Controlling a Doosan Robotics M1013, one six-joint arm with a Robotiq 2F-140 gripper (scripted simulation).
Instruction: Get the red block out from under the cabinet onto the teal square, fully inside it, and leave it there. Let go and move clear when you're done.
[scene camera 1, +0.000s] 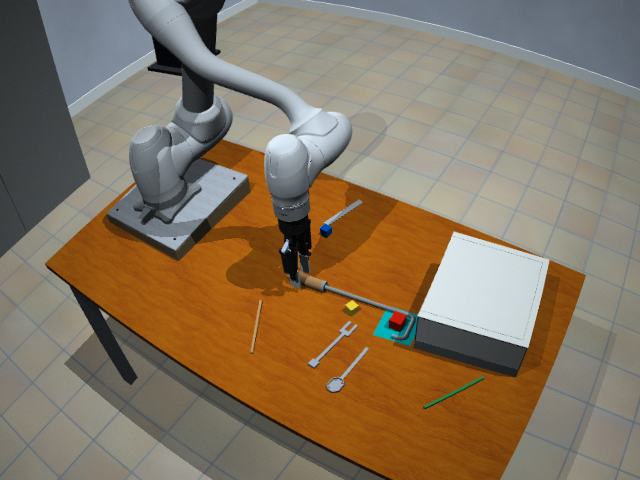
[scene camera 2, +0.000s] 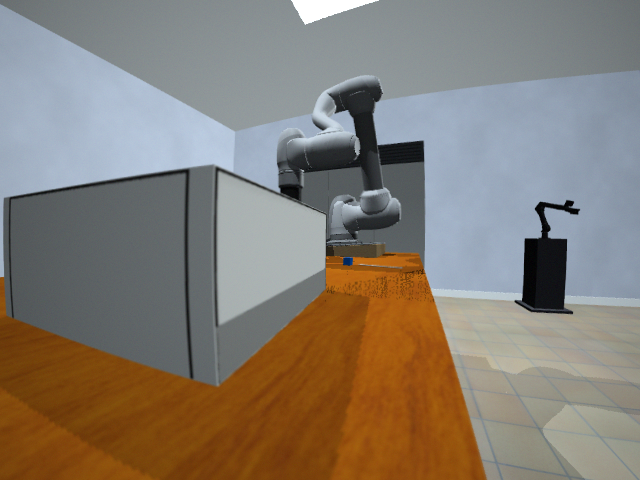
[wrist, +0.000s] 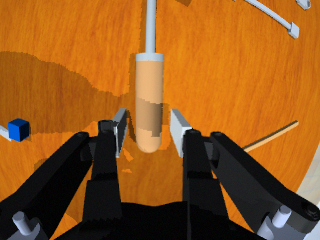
Note:
In view: the gripper (scene camera 1: 300, 278) and a hook tool (scene camera 1: 309, 281).
The gripper is seen too in the wrist view (wrist: 148, 119).

